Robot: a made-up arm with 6 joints. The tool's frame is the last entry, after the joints. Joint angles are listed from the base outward. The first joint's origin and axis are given. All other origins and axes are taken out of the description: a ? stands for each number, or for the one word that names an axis. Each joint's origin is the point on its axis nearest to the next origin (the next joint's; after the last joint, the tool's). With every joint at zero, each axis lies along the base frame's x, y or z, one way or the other. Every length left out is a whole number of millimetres.
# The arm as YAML. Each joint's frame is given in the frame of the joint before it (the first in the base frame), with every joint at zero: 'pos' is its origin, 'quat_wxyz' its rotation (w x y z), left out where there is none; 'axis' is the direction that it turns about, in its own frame. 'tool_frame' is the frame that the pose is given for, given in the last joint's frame.
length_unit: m
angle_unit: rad
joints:
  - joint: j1
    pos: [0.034, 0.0, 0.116]
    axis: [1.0, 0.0, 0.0]
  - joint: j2
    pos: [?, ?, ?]
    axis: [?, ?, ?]
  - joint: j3
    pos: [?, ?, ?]
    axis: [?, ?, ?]
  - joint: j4
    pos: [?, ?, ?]
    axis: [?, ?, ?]
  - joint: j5
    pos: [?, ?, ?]
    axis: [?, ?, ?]
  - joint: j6
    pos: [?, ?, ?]
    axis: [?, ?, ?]
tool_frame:
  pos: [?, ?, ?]
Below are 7 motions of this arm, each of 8 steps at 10 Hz.
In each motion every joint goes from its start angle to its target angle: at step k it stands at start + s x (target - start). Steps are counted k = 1, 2, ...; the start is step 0. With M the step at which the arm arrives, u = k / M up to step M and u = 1 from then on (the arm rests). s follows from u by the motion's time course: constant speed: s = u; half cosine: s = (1 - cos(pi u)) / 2; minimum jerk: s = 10 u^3 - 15 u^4 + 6 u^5.
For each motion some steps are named. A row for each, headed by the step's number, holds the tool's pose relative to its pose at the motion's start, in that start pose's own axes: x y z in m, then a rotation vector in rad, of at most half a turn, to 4 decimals.
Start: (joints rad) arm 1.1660 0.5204 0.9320 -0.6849 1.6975 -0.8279
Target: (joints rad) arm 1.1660 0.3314 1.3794 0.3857 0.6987 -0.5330
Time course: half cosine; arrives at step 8
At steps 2, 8:
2: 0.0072 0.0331 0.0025 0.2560 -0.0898 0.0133
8: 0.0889 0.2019 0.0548 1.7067 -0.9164 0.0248

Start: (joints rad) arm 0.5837 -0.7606 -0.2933 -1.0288 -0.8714 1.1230
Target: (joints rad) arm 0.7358 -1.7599 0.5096 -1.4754 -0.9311 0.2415
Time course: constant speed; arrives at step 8
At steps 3, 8:
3: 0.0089 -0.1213 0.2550 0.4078 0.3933 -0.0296
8: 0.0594 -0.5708 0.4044 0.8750 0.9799 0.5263

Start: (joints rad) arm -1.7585 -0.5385 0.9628 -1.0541 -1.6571 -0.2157
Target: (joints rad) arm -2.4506 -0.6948 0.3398 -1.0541 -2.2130 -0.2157
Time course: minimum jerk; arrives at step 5
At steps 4, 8:
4: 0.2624 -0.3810 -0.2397 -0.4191 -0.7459 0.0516
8: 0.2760 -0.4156 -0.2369 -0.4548 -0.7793 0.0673

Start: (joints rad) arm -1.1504 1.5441 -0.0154 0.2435 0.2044 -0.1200
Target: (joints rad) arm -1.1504 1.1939 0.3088 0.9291 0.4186 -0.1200
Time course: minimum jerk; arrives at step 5
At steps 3, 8:
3: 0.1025 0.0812 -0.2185 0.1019 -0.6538 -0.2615
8: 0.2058 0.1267 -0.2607 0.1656 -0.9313 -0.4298

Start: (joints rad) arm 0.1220 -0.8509 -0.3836 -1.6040 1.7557 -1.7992
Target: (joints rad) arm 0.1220 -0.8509 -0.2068 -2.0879 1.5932 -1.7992
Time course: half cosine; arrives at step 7
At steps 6, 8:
6: 0.0858 -0.1523 -0.0941 -0.4517 -0.2121 0.0051
8: 0.0900 -0.1604 -0.0960 -0.4754 -0.2209 0.0028

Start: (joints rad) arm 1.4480 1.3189 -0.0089 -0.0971 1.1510 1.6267
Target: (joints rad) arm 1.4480 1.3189 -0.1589 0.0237 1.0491 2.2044
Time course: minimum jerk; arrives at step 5
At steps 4, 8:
4: 0.1176 -0.0052 -0.1522 -0.0850 -0.5898 0.0775
8: 0.1274 -0.0056 -0.1591 -0.0885 -0.6267 0.0839

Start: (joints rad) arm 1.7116 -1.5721 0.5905 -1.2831 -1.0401 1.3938
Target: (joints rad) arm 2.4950 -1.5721 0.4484 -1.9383 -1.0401 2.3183
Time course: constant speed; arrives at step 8
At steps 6, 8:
6: 0.4406 0.0988 -0.1198 -0.3057 -0.6928 -0.4644
8: 0.5869 0.0532 -0.1074 -0.4575 -0.8538 -0.6006

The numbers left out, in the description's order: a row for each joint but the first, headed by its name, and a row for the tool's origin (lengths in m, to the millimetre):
j2: xyz 0.0 0.426 0.044, axis 0.0 1.0 0.0
j3: xyz 0.123 0.0 0.056, axis 1.0 0.0 0.0
j4: xyz 0.0 0.006 0.117, axis 0.0 -1.0 0.0
j5: xyz -0.149 0.0 0.032, axis -1.0 0.0 0.0
j6: xyz 0.0 0.171 0.103, axis 0.0 -1.0 0.0
tool: xyz -0.292 0.0 -0.116

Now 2 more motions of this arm.
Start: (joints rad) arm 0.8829 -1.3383 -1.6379 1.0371 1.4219 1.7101
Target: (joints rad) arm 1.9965 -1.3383 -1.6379 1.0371 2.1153 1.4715
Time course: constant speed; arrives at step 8
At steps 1, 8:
1: -0.0378 0.0609 0.0276 0.1387 0.0669 0.0456
8: -0.1675 0.3389 0.3400 1.1140 0.1777 0.4077

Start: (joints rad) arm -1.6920 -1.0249 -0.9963 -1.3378 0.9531 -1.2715
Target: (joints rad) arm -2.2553 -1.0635 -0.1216 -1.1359 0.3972 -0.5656
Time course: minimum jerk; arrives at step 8
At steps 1, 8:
1: 0.0041 0.0023 -0.0104 0.0045 -0.0253 0.0064
8: 0.5797 0.1331 -0.3180 0.0263 -1.5013 0.4319

